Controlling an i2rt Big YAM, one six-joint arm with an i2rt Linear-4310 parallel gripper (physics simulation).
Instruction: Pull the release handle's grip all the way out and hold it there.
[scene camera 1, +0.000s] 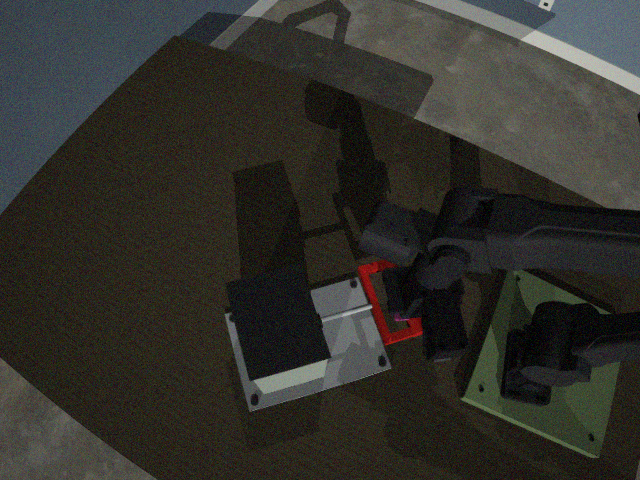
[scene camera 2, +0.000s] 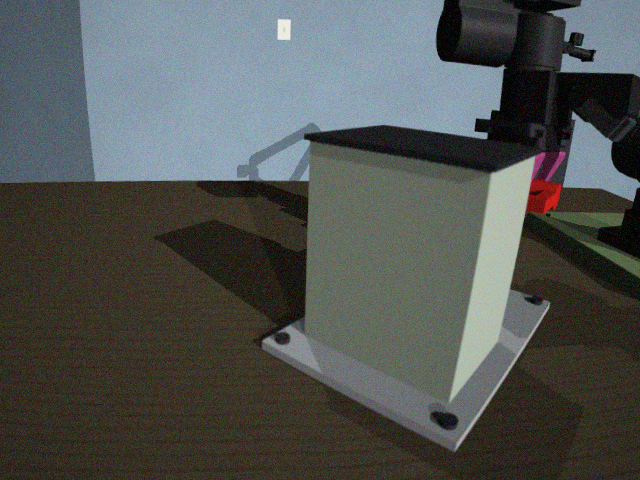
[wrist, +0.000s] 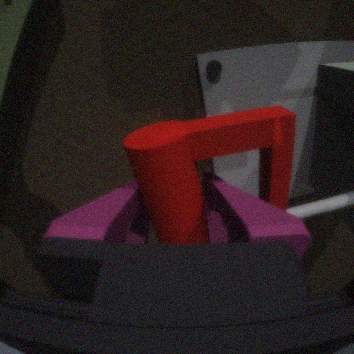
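Observation:
The release handle's red grip (scene camera 1: 379, 312) (scene camera 2: 543, 196) (wrist: 172, 185) stands off the side of the pale box (scene camera 2: 392, 258) with a black top (scene camera 1: 279, 325). A light rod (scene camera 1: 345, 313) (wrist: 322, 204) runs from the box to the red frame, with a length of it in sight over the grey base plate (scene camera 1: 356, 366) (scene camera 2: 361, 372) (wrist: 240, 75). My gripper (wrist: 176, 177) is shut on the grip's round bar, with a magenta finger on each side of it. In scene camera 1 the arm hides part of the grip; in scene camera 2 the box hides most of it.
A green plate (scene camera 1: 485, 382) (scene camera 2: 589, 222) carries the arm's base, to the right of the grip in scene camera 1. The base plate has dark bolts at its corners. The arm's links reach over the space between the green plate and the box.

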